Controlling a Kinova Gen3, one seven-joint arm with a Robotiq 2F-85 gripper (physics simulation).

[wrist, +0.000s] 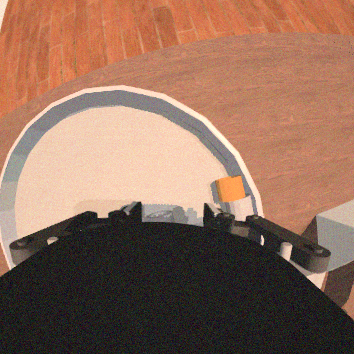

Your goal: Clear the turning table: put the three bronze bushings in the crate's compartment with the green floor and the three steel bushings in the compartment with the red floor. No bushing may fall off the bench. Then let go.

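Frame: origin at the arm's base, x ahead, y left, z up, level; metres.
Seen in the pictures: gripper, fingertip midpoint: (pixel 172 212).
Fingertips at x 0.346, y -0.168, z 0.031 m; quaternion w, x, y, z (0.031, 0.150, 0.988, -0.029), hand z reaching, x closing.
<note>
Offsets run from my fingertips to a thing's top centre. Level surfaces: height alone.
The turning table {0.114 m ahead, 0.033 m left, 0.056 m down} (pixel 115 150) is a round pale disc with a raised rim, seen from above. A bronze bushing {0.068 m back, 0.001 m left, 0.033 m down} (pixel 230 189), orange, lies near its right rim. A pale grey-white steel bushing {0.074 m back, 0.026 m left, 0.033 m down} (pixel 241 206) lies right beside it, against the rim, partly hidden by the gripper's right finger. My gripper (pixel 172 212) is open over the turning table, to the left of these two bushings, with no bushing seen between its fingertips. The black gripper body hides the lower part of the view. The compartments with the green and red floors do not show.
A grey block-like object (pixel 337 237), of which part shows, stands on the brown wooden bench {0.117 m down} (pixel 300 115) at the right, outside the turning table's rim. The bench's curved far edge runs across the top, with the tiled floor (pixel 100 40) beyond it.
</note>
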